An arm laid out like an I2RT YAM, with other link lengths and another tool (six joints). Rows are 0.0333 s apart.
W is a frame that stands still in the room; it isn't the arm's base.
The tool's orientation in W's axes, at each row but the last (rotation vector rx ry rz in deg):
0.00 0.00 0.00
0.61 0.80 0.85
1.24 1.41 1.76
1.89 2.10 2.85
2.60 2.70 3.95
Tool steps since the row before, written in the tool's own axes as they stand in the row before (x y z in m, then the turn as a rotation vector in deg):
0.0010 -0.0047 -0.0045 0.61 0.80 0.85
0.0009 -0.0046 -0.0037 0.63 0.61 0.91
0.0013 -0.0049 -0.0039 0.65 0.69 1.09
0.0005 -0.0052 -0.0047 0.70 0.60 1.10
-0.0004 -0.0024 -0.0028 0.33 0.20 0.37
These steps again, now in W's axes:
0.0010 -0.0047 -0.0045 0.61 0.80 0.85
0.0009 -0.0045 -0.0038 0.63 0.61 0.91
0.0014 -0.0048 -0.0040 0.66 0.69 1.09
0.0006 -0.0050 -0.0049 0.71 0.60 1.09
-0.0004 -0.0023 -0.0029 0.33 0.21 0.36

